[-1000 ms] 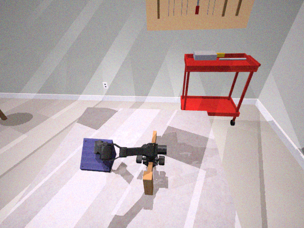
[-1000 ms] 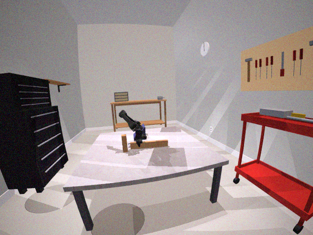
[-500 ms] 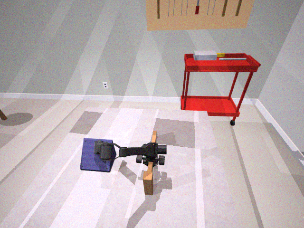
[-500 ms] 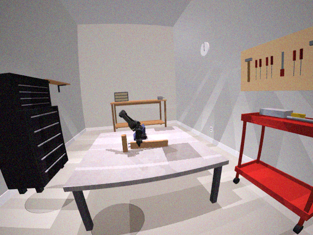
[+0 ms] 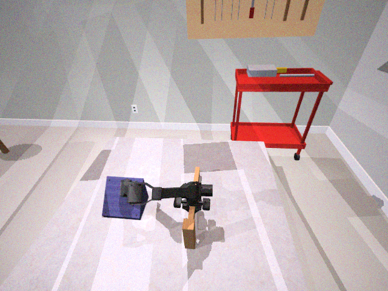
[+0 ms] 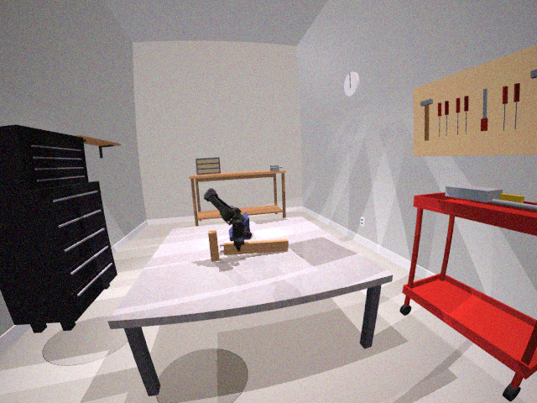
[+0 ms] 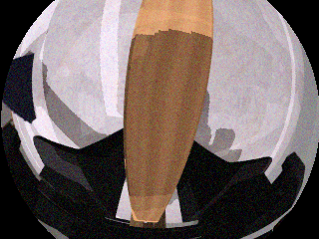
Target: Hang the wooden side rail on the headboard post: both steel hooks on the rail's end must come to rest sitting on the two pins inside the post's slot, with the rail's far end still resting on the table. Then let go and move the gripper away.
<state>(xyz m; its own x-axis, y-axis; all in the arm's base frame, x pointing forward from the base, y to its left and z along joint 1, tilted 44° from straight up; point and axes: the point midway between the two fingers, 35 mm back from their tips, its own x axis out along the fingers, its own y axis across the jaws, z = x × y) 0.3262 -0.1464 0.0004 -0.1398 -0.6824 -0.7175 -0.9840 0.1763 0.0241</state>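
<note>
My gripper tip is now 10 mm past the headboard post, 150 mm to the left of it and 50 mm below it.
</note>
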